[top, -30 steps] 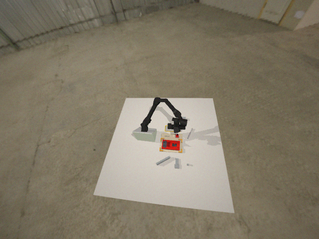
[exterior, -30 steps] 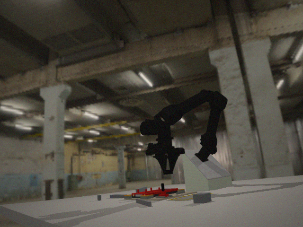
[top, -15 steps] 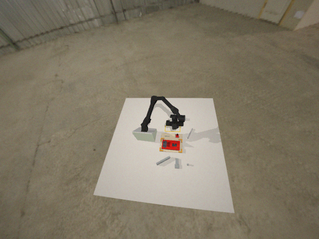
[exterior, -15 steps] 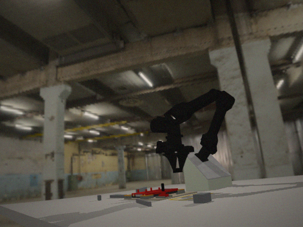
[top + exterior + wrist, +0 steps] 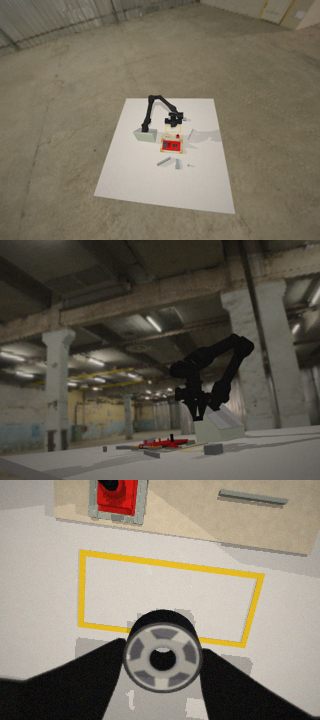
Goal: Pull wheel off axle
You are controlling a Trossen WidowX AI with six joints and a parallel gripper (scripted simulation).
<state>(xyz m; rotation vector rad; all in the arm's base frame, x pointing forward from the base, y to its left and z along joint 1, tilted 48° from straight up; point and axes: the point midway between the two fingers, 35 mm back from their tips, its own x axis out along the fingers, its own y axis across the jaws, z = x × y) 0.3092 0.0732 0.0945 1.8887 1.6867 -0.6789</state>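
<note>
Right now my gripper tip is 5 cm short of the black axle, 10 cm to the left of it and 8 cm above it. From my gripper tip the other things lie so: wheel: right at my gripper tip.
</note>
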